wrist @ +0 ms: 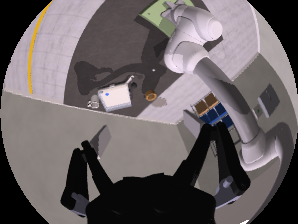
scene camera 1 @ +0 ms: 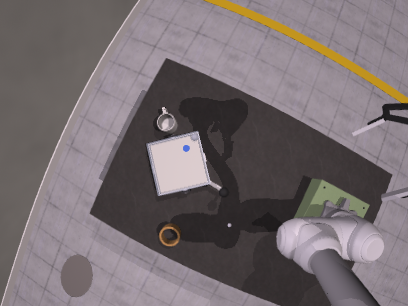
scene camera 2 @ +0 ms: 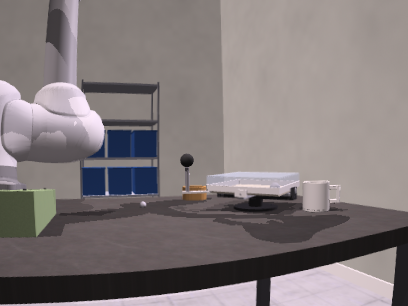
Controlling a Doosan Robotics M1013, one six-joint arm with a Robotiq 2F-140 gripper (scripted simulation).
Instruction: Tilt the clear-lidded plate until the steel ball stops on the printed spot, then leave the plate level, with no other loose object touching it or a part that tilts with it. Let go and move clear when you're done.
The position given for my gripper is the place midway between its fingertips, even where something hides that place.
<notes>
In view: my gripper (wrist: 145, 124), a white mug (scene camera 2: 316, 195) and a clear-lidded plate (scene camera 1: 178, 163).
The clear-lidded plate is seen too in the wrist view (wrist: 115, 97) and in scene camera 2 (scene camera 2: 247, 183).
</notes>
